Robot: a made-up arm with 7 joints. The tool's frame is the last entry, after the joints. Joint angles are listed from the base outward. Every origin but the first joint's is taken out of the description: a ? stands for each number. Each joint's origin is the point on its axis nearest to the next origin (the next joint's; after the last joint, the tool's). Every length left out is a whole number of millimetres.
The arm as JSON. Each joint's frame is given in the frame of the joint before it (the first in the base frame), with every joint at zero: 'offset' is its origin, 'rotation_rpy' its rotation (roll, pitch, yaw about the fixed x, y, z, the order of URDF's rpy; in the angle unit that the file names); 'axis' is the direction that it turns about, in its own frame. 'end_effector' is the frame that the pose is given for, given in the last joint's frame.
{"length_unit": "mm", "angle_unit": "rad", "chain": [
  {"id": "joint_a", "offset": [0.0, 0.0, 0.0], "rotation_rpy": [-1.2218, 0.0, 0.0], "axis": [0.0, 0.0, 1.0]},
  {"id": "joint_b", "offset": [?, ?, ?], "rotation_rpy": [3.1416, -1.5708, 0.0], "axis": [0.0, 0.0, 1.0]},
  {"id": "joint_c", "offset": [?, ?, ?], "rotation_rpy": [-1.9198, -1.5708, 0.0], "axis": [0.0, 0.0, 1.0]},
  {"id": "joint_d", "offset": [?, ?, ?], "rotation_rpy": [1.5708, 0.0, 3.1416], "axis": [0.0, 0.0, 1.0]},
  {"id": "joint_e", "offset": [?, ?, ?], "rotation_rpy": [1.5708, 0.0, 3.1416], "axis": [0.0, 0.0, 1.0]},
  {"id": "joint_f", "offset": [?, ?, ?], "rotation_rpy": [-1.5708, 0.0, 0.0], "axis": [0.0, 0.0, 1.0]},
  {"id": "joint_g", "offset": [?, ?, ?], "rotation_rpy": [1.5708, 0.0, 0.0], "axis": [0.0, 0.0, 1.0]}
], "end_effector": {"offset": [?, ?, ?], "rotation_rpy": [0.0, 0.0, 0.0]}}
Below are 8 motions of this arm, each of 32 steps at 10 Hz.
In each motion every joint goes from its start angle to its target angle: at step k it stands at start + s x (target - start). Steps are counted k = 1, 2, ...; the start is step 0. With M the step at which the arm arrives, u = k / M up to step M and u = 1 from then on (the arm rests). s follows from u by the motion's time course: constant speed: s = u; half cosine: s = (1 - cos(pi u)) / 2; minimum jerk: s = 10 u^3 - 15 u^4 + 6 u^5.
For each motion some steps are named. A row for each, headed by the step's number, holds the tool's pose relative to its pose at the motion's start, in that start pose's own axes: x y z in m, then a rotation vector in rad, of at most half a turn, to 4 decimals.
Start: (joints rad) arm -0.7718 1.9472 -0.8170 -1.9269 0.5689 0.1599 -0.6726
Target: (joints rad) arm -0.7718 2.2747 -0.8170 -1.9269 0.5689 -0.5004 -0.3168
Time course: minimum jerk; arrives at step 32
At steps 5, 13, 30, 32:
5: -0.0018 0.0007 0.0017 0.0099 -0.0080 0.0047
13: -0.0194 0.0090 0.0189 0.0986 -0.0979 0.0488
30: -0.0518 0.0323 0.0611 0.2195 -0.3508 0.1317
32: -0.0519 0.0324 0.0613 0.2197 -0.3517 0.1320

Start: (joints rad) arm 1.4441 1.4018 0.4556 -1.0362 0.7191 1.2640 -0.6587
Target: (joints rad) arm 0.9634 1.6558 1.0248 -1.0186 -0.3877 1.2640 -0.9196
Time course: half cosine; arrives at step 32
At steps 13, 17, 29, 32:
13: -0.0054 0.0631 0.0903 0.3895 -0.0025 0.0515
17: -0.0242 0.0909 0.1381 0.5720 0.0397 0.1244
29: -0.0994 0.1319 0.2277 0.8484 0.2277 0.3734
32: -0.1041 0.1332 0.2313 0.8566 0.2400 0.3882

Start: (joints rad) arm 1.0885 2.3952 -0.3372 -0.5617 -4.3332 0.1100 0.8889
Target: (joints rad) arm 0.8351 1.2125 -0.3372 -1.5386 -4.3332 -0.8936 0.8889
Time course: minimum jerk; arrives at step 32
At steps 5, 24, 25, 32:
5: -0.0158 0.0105 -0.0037 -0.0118 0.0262 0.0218
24: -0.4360 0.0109 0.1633 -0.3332 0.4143 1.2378
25: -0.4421 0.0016 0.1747 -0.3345 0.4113 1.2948
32: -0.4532 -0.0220 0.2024 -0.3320 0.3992 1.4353

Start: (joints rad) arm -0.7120 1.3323 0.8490 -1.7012 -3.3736 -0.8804 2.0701
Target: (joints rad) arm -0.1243 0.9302 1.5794 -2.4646 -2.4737 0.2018 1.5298
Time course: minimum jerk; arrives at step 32
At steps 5, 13, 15, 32:
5: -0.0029 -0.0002 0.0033 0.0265 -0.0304 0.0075
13: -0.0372 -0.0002 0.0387 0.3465 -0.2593 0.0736
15: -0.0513 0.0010 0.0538 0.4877 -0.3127 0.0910
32: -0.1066 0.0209 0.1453 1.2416 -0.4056 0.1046

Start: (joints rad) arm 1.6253 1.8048 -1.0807 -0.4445 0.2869 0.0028 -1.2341
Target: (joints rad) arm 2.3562 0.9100 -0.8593 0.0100 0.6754 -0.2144 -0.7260
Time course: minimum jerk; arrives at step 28
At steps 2, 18, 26, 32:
2: 0.0012 0.0001 -0.0002 0.0002 -0.0026 0.0021
18: 0.2855 -0.0961 0.0795 -0.3254 -0.5049 0.5218
26: 0.3461 -0.1601 0.1633 -0.5659 -0.5672 0.6775
32: 0.3467 -0.1609 0.1646 -0.5694 -0.5675 0.6795

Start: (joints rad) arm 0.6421 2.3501 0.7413 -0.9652 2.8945 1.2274 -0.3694
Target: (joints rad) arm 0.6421 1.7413 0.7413 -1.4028 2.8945 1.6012 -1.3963
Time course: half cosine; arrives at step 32
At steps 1, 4, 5, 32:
1: -0.0003 0.0004 0.0001 -0.0010 0.0008 -0.0016
4: -0.0049 0.0058 0.0011 -0.0162 0.0123 -0.0259
5: -0.0076 0.0089 0.0017 -0.0255 0.0187 -0.0402
32: -0.1464 0.1041 0.0039 -0.5893 -0.0276 -0.7755

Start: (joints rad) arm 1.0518 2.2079 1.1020 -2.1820 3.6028 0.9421 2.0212
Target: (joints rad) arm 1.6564 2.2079 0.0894 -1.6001 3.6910 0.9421 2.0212
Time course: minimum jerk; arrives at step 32
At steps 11, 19, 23, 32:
11: 0.0641 -0.0585 0.0603 -0.1769 0.1589 0.3070
19: 0.2486 -0.0729 0.1704 -0.5982 0.3305 0.9072
23: 0.3246 -0.0328 0.2078 -0.7953 0.3337 1.1547
32: 0.3710 0.0117 0.2308 -0.9428 0.3049 1.3323

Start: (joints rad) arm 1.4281 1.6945 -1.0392 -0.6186 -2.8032 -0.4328 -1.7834
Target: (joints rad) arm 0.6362 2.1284 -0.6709 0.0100 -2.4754 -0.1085 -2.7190
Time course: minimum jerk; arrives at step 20
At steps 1, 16, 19, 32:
1: 0.0004 0.0003 0.0000 0.0004 -0.0007 0.0006
16: 0.0557 0.3235 0.0768 0.4716 -0.3077 0.6068
19: 0.0396 0.3368 0.0825 0.5061 -0.3035 0.6487
32: 0.0392 0.3371 0.0826 0.5068 -0.3033 0.6495

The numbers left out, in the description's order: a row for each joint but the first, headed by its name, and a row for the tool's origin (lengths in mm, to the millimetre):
joint_b: 0.0 0.0 0.0
joint_c: -77.0 -210.0 0.0
joint_d: 25.0 0.0 0.0
joint_e: 33.0 -270.0 0.0
joint_f: 0.0 0.0 0.0
joint_g: 0.0 0.0 0.0
tool: 0.0 0.0 0.0

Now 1 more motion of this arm.
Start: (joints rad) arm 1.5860 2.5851 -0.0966 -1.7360 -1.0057 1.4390 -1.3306
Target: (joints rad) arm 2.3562 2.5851 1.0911 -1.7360 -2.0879 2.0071 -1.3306
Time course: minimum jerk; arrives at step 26
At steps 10, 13, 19, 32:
10: -0.0513 0.0389 -0.0255 -0.1749 0.3942 0.1783
13: -0.0882 0.0584 -0.0395 -0.3474 0.6377 0.3195
19: -0.1449 0.0743 -0.0607 -0.7359 0.9981 0.5470
32: -0.1591 0.0745 -0.0675 -0.8801 1.1007 0.6029

